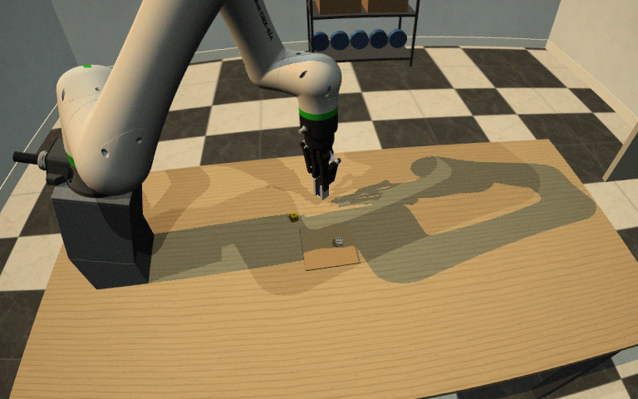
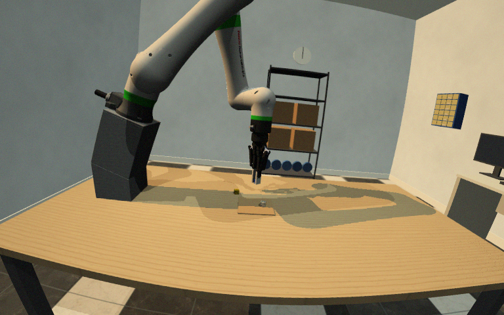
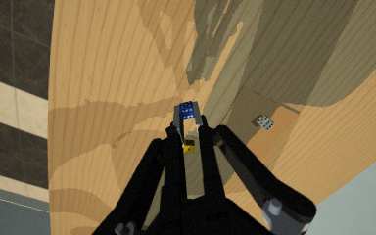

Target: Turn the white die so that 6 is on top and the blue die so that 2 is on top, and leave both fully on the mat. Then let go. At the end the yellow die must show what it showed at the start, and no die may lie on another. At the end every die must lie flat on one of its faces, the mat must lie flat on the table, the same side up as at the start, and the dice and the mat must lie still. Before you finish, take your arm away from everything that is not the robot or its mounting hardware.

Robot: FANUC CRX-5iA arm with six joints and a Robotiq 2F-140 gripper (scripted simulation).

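My hand is 8 cm past the yellow die, 5 cm to the left of it and 6 cm above it. Round my hand: white die 3 cm ahead, 15 cm to the right, 6 cm below; then blue die 3 cm below; then tan mat 15 cm to the right, 7 cm below.
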